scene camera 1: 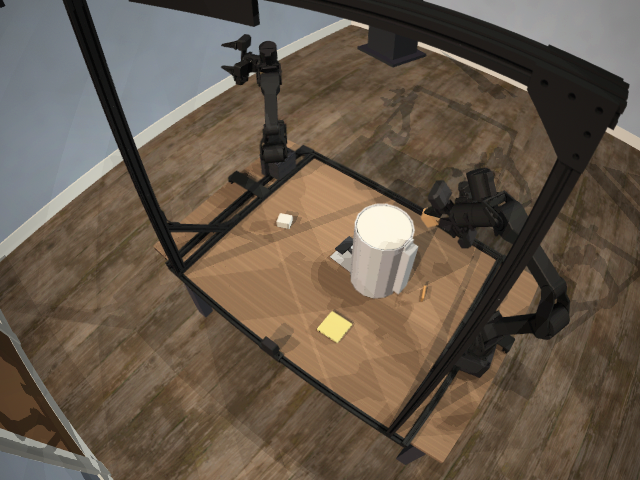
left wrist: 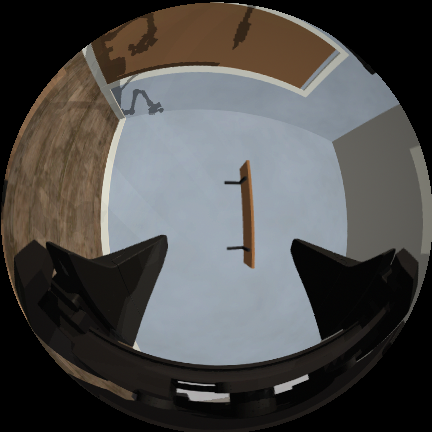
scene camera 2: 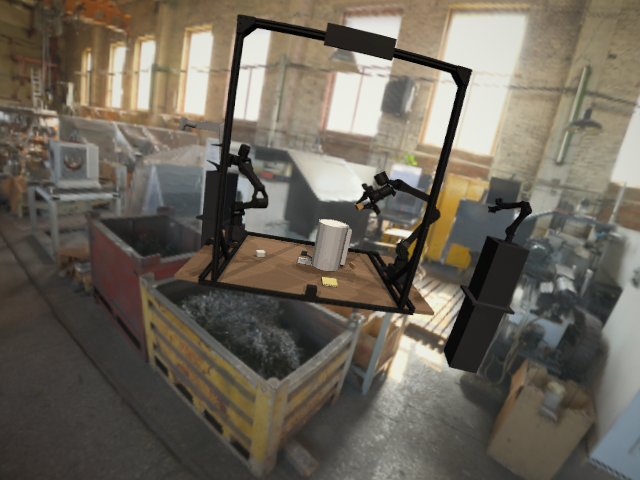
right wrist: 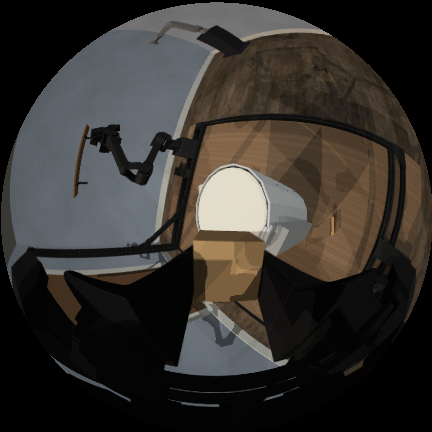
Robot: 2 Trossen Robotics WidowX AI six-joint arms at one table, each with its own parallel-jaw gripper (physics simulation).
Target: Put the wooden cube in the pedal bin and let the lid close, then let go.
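Where they show: left gripper, fingertip midpoint: [scene camera 1: 221,55] [left wrist: 232,244] [scene camera 2: 208,152]; right gripper, fingertip midpoint: [scene camera 1: 428,216] [scene camera 2: 357,206] [right wrist: 224,251]; left arm's base at its link origin: [scene camera 2: 235,224] [right wrist: 177,145]; right arm's base at its link origin: [scene camera 1: 479,347] [scene camera 2: 400,267].
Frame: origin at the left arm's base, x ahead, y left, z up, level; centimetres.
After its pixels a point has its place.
The wooden cube [scene camera 1: 430,217] {x 70.2, y -16.1, z 28.7 cm} [scene camera 2: 359,206] {x 69.8, y -16.3, z 27.1 cm} [right wrist: 228,270] {x 71.0, y -13.9, z 28.3 cm} is held in the air by my right gripper [scene camera 1: 435,212] {x 69.0, y -14.3, z 26.6 cm} [scene camera 2: 363,202] {x 69.0, y -14.3, z 26.6 cm} [right wrist: 224,251] {x 69.0, y -14.3, z 26.6 cm}, which is shut on it, above and behind the bin. The pedal bin [scene camera 1: 369,266] {x 59.5, y -23.9, z 6.3 cm} [scene camera 2: 329,248] {x 57.4, y -23.9, z 2.8 cm} [right wrist: 287,210] {x 65.5, y -12.2, z 7.6 cm} is a tall grey-white cylinder standing upright on the table. Its cream lid [scene camera 1: 385,226] {x 58.0, y -15.5, z 15.0 cm} [right wrist: 232,200] {x 58.7, y -13.3, z 15.0 cm} is closed. Its pedal [scene camera 1: 343,246] {x 44.5, y -16.0, z -5.3 cm} [scene camera 2: 304,256] {x 44.9, y -18.2, z -5.6 cm} sticks out at the left of the base in both scene views. My left gripper [scene camera 1: 227,56] {x -18.6, y -5.5, z 41.0 cm} [scene camera 2: 213,155] {x -18.6, y -5.5, z 41.0 cm} [left wrist: 232,244] {x -18.6, y -5.5, z 41.0 cm} is open and empty, high up beyond the table's far left corner.
A small white block [scene camera 1: 284,220] {x 20.8, y -18.8, z -7.6 cm} [scene camera 2: 260,253] {x 20.4, y -20.1, z -8.2 cm} lies at the table's left. A yellow square pad [scene camera 1: 334,326] {x 59.2, y -38.7, z -9.4 cm} [scene camera 2: 329,282] {x 59.0, y -40.4, z -9.4 cm} lies in front of the bin. A thin orange piece [scene camera 1: 423,291] {x 74.2, y -12.0, z -8.2 cm} [right wrist: 332,225] {x 74.5, y -12.1, z -8.0 cm} lies right of the bin. Black frame posts [scene camera 1: 116,129] {x 7.6, y -58.1, z 52.8 cm} [scene camera 2: 448,139] {x 91.6, y -55.9, z 66.3 cm} rise at the table's sides.
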